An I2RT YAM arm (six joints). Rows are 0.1 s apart.
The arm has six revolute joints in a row. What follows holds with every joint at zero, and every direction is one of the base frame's.
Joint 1 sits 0.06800 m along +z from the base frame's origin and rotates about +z.
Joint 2 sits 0.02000 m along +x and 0.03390 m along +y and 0.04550 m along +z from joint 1 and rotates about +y.
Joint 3 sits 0.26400 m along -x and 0.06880 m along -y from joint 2 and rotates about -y.
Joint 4 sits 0.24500 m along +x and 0.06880 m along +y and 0.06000 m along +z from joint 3 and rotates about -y.
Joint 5 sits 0.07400 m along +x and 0.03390 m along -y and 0.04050 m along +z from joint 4 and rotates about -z.
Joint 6 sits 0.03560 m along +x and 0.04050 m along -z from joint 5 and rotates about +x.
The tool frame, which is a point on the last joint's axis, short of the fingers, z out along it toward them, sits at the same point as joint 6; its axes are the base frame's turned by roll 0.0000, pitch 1.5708 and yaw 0.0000 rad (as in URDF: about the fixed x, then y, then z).
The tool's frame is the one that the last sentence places.
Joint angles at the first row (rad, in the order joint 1, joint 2, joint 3, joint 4, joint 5, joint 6):
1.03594, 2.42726, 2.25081, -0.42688, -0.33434, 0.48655
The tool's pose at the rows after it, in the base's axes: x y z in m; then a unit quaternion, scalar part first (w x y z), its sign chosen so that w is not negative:
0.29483 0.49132 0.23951 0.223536 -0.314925 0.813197 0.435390
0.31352 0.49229 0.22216 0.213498 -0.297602 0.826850 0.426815
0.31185 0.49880 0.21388 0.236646 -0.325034 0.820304 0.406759
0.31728 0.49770 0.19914 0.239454 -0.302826 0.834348 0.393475
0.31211 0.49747 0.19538 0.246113 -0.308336 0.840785 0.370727
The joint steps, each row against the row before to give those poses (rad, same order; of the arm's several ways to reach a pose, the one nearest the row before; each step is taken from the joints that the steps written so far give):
-0.02913, 0.09006, 0.15310, -0.05742, -0.05361, -0.01162
-0.02636, 0.09404, 0.11897, -0.05705, -0.00333, 0.01544
0.01065, 0.03705, 0.04128, -0.01019, 0.03774, -0.07391
-0.00648, 0.00842, -0.03664, 0.03069, 0.03930, 0.02862
0.00966, -0.01570, -0.03490, -0.00805, 0.04370, -0.02360

